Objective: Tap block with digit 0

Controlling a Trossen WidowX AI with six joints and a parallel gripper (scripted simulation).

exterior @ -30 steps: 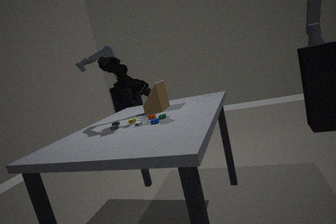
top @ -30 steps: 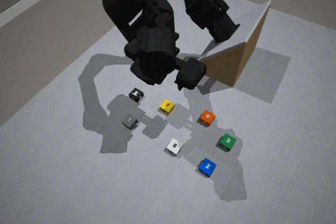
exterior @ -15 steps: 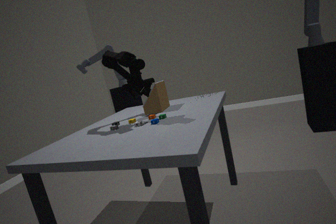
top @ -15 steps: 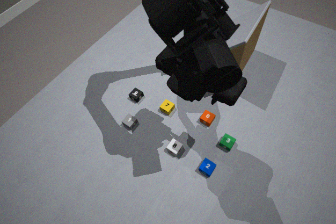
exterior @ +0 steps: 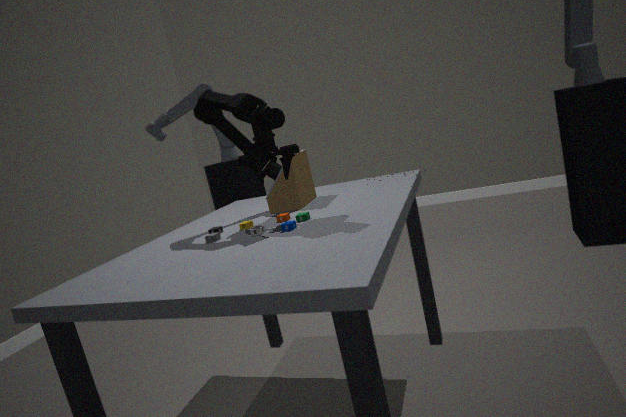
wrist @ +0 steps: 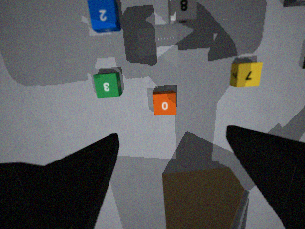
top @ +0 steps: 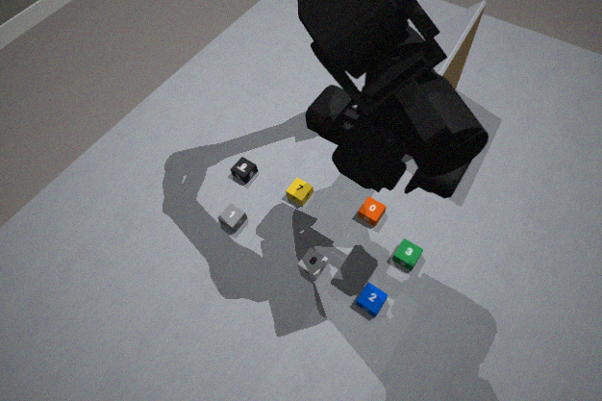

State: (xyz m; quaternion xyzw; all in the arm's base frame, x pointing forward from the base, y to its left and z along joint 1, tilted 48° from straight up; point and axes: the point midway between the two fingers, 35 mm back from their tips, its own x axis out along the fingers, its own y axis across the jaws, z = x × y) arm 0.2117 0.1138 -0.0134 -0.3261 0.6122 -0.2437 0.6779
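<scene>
The orange block is 12 cm below my gripper tip. From my gripper tip the other things lie so: yellow block 12 cm to the right, 12 cm below, 4 cm ahead; green block 12 cm below, 8 cm to the left, 2 cm ahead; white block 12 cm below, 12 cm ahead, 2 cm to the right.
</scene>
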